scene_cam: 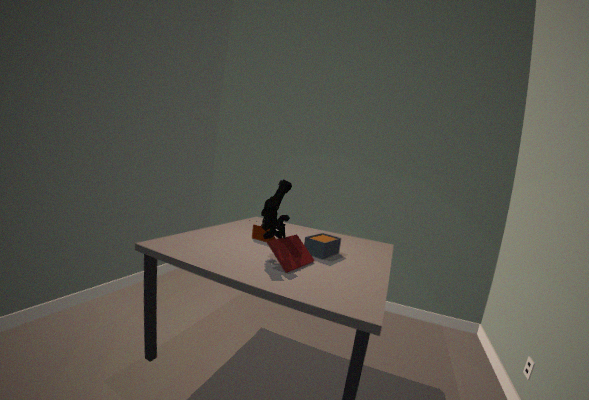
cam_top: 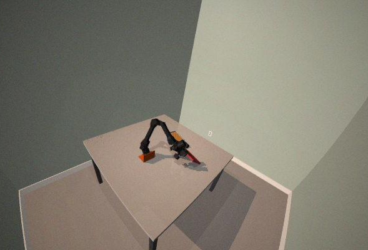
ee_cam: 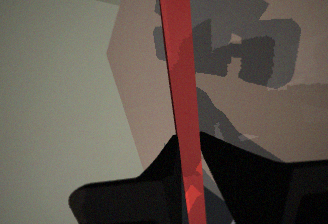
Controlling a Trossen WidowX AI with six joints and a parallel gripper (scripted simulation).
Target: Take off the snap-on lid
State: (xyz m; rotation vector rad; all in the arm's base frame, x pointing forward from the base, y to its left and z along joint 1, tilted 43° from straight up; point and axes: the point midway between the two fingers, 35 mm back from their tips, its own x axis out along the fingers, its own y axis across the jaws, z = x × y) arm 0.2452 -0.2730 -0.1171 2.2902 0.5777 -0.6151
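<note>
The red lid lies 60 mm ahead of my gripper tip, 50 mm below it and 20 mm to the right of it. From my gripper tip the other things lie so: grey-blue storage box 290 mm to the left, 150 mm ahead, 70 mm below.
</note>
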